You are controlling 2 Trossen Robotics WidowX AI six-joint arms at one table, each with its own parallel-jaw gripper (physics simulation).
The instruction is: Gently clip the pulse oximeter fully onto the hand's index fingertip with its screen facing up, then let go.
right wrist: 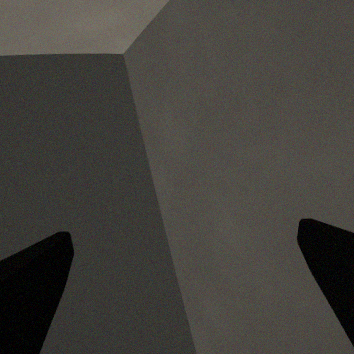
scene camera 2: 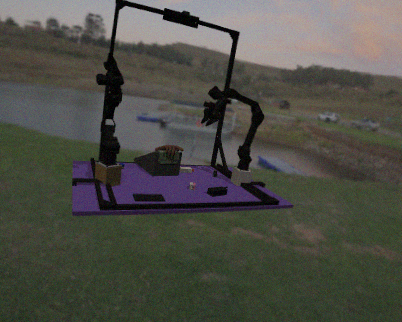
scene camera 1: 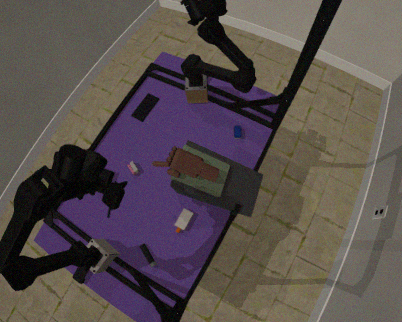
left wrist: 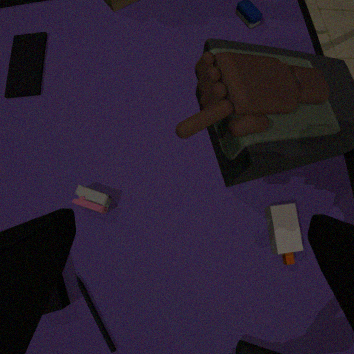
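Seen in the pictures: left gripper, between the fingertips: [scene camera 2: 203,124] [scene camera 1: 116,173] [left wrist: 194,223]; right gripper, between the fingertips: [right wrist: 186,236] [scene camera 2: 111,57]; left arm's base, origin of its link: [scene camera 2: 242,169] [scene camera 1: 93,256]; right arm's base, origin of its link: [scene camera 2: 108,163] [scene camera 1: 195,80].
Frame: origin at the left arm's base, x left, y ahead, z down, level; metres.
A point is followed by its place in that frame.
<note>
A small white-and-pink clip [scene camera 1: 133,168] {z 0.074, x 0.130, y 0.379 m} [scene camera 2: 192,185] {z 0.077, x 0.163, y 0.388 m} [left wrist: 92,198] {z 0.074, x 0.134, y 0.380 m}, which looks like the pulse oximeter, lies on the purple table apart from the hand. Its screen cannot be made out. The brown hand [scene camera 1: 194,165] {z -0.074, x -0.124, y 0.518 m} [scene camera 2: 170,148] {z -0.086, x -0.026, y 0.504 m} [left wrist: 262,82] {z -0.087, x -0.096, y 0.501 m} rests on a green-topped dark stand, its index finger [scene camera 1: 160,164] [left wrist: 200,120] sticking out past the stand's edge. My left gripper [scene camera 1: 119,192] [scene camera 2: 206,121] {z -0.260, x 0.000, y 0.328 m} [left wrist: 194,223] {z -0.260, x 0.000, y 0.328 m} is open and empty, high above the table, with the clip ahead of its fingers in the left wrist view. My right gripper [right wrist: 186,236] {z -0.543, x 0.201, y 0.902 m} is open and empty, raised away from the table.
A blue-and-white block [scene camera 1: 237,132] {z 0.073, x -0.151, y 0.783 m} [left wrist: 249,13] {z 0.073, x -0.145, y 0.773 m}, a white box with an orange tip [scene camera 1: 184,219] {z 0.077, x -0.189, y 0.339 m} [left wrist: 286,229] {z 0.077, x -0.186, y 0.336 m}, a black slab [scene camera 1: 145,107] {z 0.097, x 0.308, y 0.654 m} [scene camera 2: 149,197] {z 0.097, x 0.320, y 0.654 m} [left wrist: 26,65] {z 0.097, x 0.307, y 0.648 m}, a thin dark stick [left wrist: 95,312] {z 0.097, x 0.124, y 0.196 m}, a dark cylinder [scene camera 1: 148,255] {z 0.081, x -0.159, y 0.131 m} and a black box [scene camera 2: 217,191] {z 0.076, x 0.243, y 0.262 m} lie around.
</note>
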